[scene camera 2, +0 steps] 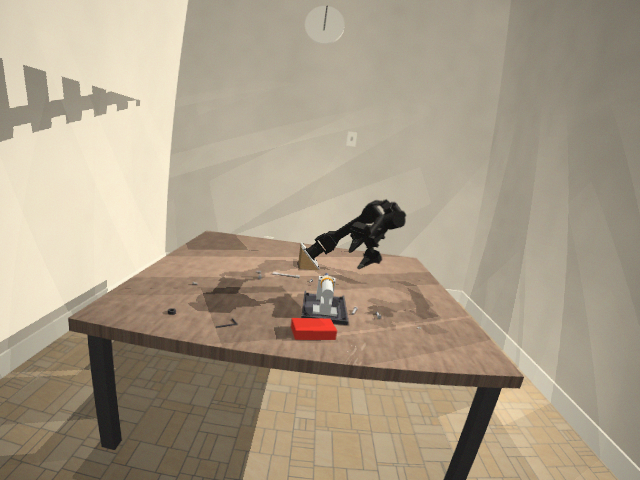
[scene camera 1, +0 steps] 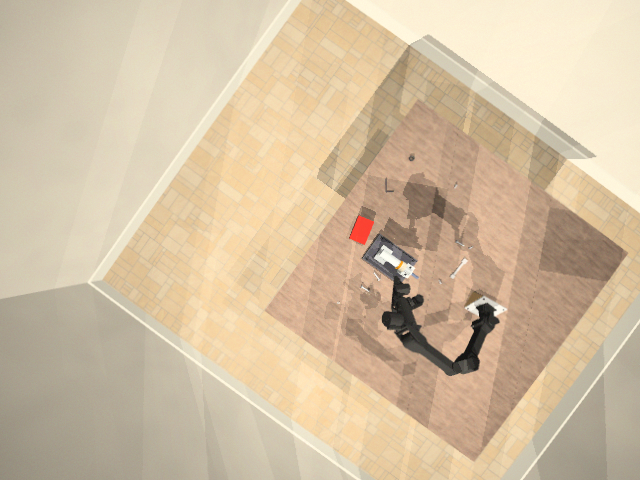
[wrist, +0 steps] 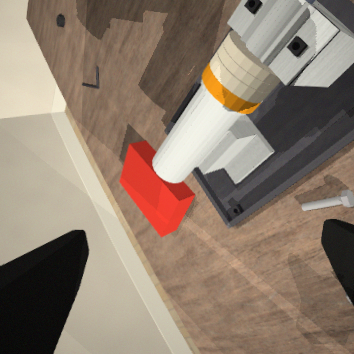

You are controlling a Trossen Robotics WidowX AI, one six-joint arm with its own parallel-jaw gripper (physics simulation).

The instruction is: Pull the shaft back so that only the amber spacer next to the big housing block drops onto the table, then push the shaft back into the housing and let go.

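Places are measured from the arm's base along level axes (x up, y ahead, z left), in metres.
Where they show: gripper, fingertip midpoint: (scene camera 2: 353,260) (scene camera 1: 394,282) (wrist: 205,236); arm's base, link origin: (scene camera 2: 309,254) (scene camera 1: 486,308).
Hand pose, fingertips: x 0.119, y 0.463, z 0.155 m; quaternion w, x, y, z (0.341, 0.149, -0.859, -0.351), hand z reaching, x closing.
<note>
Each offset is from my fingertips to the top centre of the thing.
The white shaft (scene camera 1: 387,257) (scene camera 2: 326,289) (wrist: 192,137) extends from the light grey housing block (scene camera 1: 407,271) (wrist: 320,70) over a dark tray (scene camera 1: 376,239) (wrist: 230,219). An amber ring @(dx -0.074, dy +0.002, dz -0.080 m) (scene camera 1: 400,265) (scene camera 2: 326,279) (wrist: 225,95) is around the shaft. In the wrist view, several thin beige rings @(dx -0.074, dy -0.023, dz -0.080 m) (wrist: 245,62) sit between it and the housing. A pale support (wrist: 242,155) is beneath the shaft. My gripper (scene camera 1: 405,290) (scene camera 2: 356,259) (wrist: 205,236) is open and empty, above the table beside the assembly, apart from the shaft. The shaft's inner end is hidden.
A red block @(dx -0.145, dy +0.233, dz -0.115 m) (scene camera 1: 361,229) (scene camera 2: 313,329) (wrist: 150,187) lies off the tray's end, near the shaft's free end. A bolt @(dx -0.159, dy +0.037, dz +0.025 m) (wrist: 327,202) lies beside the tray. A hex key @(dx -0.171, dy +0.249, dz -0.376 m) (scene camera 1: 387,190) (scene camera 2: 227,324) and a wrench @(dx -0.168, dy -0.269, dz -0.243 m) (scene camera 1: 458,269) (scene camera 2: 285,274) lie farther off.
</note>
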